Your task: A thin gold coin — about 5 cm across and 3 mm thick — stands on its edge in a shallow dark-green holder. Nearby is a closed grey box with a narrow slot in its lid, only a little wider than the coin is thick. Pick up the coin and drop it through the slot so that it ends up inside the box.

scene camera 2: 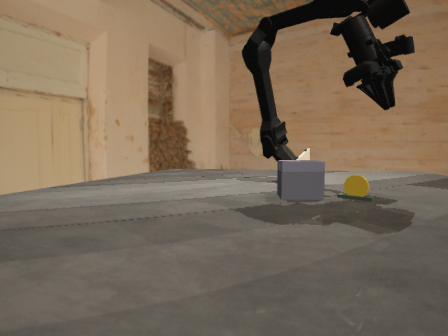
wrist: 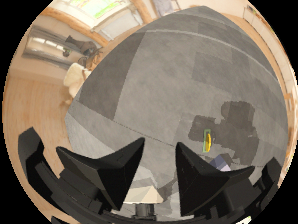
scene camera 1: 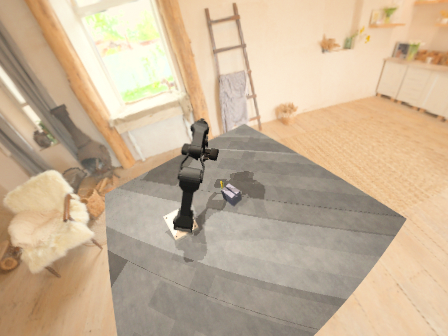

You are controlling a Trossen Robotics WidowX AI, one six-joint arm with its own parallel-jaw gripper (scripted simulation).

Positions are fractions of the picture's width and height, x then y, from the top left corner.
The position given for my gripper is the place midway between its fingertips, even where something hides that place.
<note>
In view: my gripper (scene camera 2: 0.87, 0.32).
My gripper is seen too in the wrist view (wrist: 0.54, 0.64).
</note>
